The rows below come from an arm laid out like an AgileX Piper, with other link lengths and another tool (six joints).
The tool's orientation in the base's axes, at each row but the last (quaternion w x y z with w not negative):
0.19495 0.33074 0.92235 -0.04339
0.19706 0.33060 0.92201 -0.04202
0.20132 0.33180 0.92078 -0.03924
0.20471 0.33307 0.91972 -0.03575
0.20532 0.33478 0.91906 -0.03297
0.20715 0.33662 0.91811 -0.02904
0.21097 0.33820 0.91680 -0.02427
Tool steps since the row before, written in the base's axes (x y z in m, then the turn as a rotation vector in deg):
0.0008 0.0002 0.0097 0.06 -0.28 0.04
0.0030 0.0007 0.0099 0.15 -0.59 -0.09
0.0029 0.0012 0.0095 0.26 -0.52 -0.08
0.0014 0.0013 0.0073 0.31 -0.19 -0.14
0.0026 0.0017 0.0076 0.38 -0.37 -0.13
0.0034 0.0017 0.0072 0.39 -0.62 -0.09
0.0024 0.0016 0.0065 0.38 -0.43 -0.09
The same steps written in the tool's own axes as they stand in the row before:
-0.0042 0.0011 -0.0087 -0.22 -0.18 0.04
-0.0056 0.0029 -0.0082 -0.42 -0.37 0.26
-0.0051 0.0033 -0.0079 -0.46 -0.25 0.27
-0.0031 0.0024 -0.0064 -0.27 0.04 0.28
-0.0038 0.0035 -0.0064 -0.43 -0.06 0.33
-0.0042 0.0041 -0.0057 -0.61 -0.24 0.34
-0.0033 0.0034 -0.0053 -0.49 -0.10 0.30

